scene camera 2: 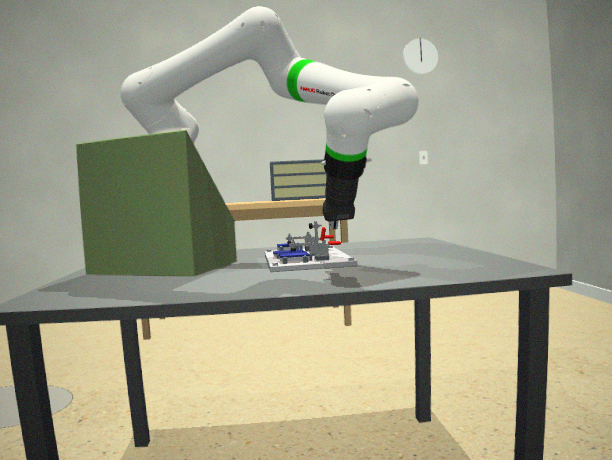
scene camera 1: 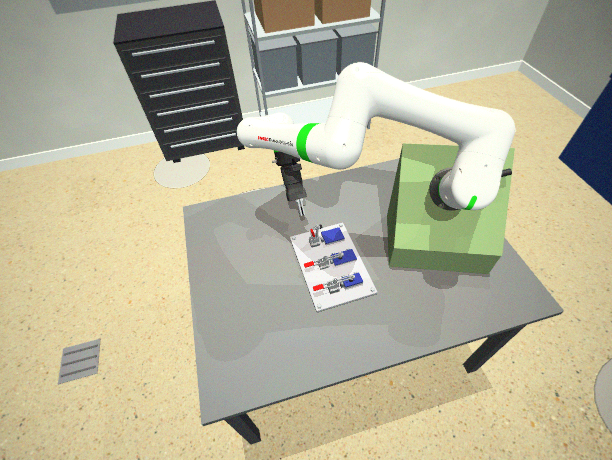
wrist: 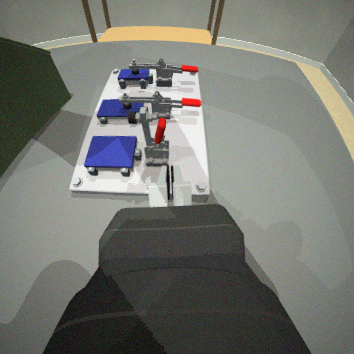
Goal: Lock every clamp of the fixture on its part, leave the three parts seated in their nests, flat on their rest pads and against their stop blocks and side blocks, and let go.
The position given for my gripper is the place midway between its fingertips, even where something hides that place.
I see my gripper (scene camera 2: 333,226) and a blue part (wrist: 106,152).
My gripper also shows in the wrist view (wrist: 169,175).
